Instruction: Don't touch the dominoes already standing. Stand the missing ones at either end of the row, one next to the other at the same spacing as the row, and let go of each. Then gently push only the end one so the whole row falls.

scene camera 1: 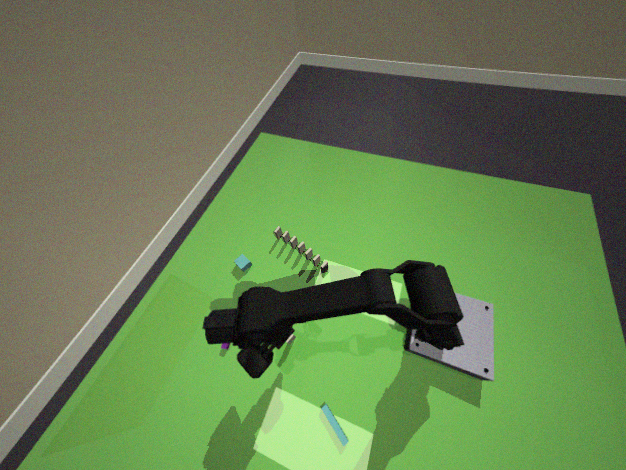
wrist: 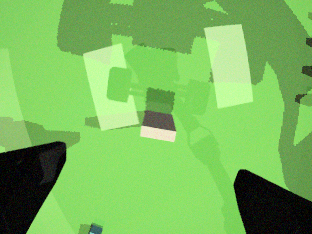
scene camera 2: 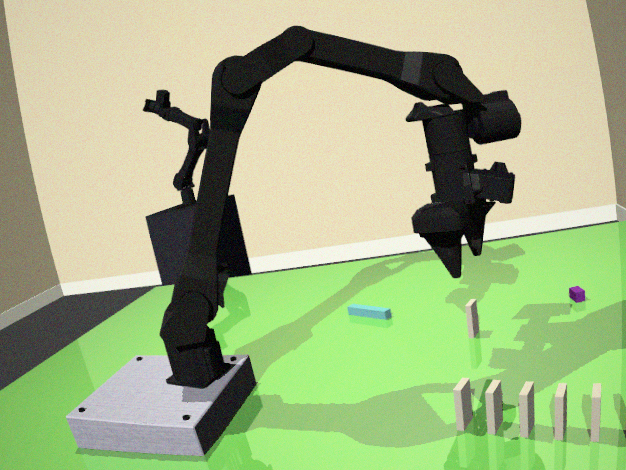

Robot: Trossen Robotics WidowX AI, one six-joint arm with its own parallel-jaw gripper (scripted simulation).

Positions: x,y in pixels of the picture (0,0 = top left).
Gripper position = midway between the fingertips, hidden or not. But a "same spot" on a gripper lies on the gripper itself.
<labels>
my gripper: scene camera 1 284,336; wrist; scene camera 2
same spot on my gripper: (wrist: pixel 36 168) = (scene camera 2: pixel 478 236)
</labels>
